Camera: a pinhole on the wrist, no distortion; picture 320 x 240 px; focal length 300.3 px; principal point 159.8 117.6 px. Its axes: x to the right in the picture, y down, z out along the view. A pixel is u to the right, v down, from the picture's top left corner.
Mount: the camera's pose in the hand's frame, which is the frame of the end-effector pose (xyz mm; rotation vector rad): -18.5 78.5 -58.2 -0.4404 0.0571 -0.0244
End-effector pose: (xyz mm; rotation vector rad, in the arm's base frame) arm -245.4 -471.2 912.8 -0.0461 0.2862 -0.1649
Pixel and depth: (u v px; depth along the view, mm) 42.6 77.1 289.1
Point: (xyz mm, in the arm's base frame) -262.8 -279.3 1148.5
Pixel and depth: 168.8 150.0 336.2
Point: -129.0 -218.0 1111.8
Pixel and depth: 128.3 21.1 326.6
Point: -177.8 -337.3 1185.2
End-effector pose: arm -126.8 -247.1 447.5 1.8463 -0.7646 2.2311
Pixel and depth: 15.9 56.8 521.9
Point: 250.9 -602.8 213.7
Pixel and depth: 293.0 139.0 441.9
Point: -17.6 -685.0 595.0
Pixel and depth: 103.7 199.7 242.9
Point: -99.8 -509.8 346.8
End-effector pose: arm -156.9 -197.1 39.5 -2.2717 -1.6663 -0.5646
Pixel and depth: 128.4 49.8 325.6
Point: 19.5 -155.1 -212.6
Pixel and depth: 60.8 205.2 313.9
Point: 129.7 -291.2 -172.9
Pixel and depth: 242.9 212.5 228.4
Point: 103.3 -169.9 -31.3
